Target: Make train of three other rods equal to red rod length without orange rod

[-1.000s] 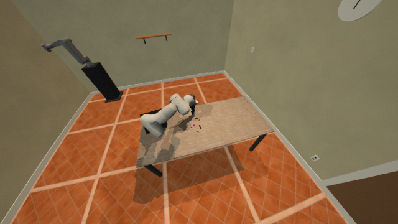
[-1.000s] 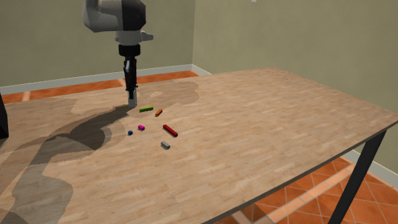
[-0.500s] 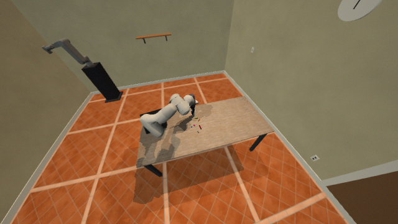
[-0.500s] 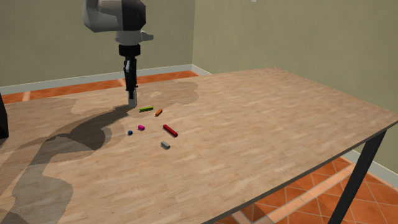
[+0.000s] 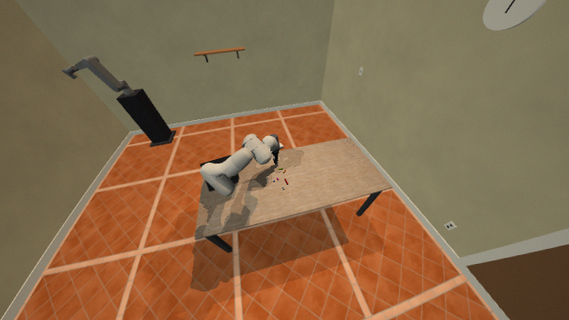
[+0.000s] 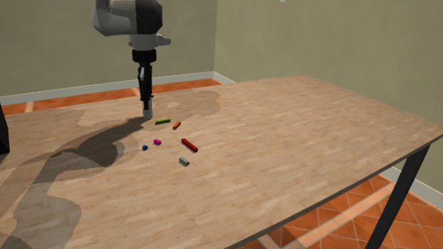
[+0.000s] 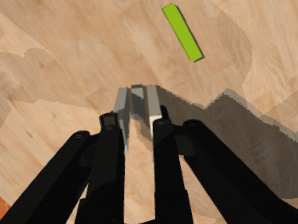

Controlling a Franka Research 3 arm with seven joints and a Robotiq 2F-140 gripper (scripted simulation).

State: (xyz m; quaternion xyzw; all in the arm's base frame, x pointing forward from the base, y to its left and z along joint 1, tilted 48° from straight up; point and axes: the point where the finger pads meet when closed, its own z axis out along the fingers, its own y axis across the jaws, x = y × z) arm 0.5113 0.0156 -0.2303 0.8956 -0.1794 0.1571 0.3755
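My gripper is now 7 cm past the blue rod, 20 cm to the left of it and 3 cm above it. Also, from my hand: orange rod: 6 cm ahead, 11 cm to the right, 3 cm below; then magenta rod: 3 cm behind, 19 cm to the right, 3 cm below; then lime rod: 3 cm ahead, 6 cm to the right, 3 cm below.
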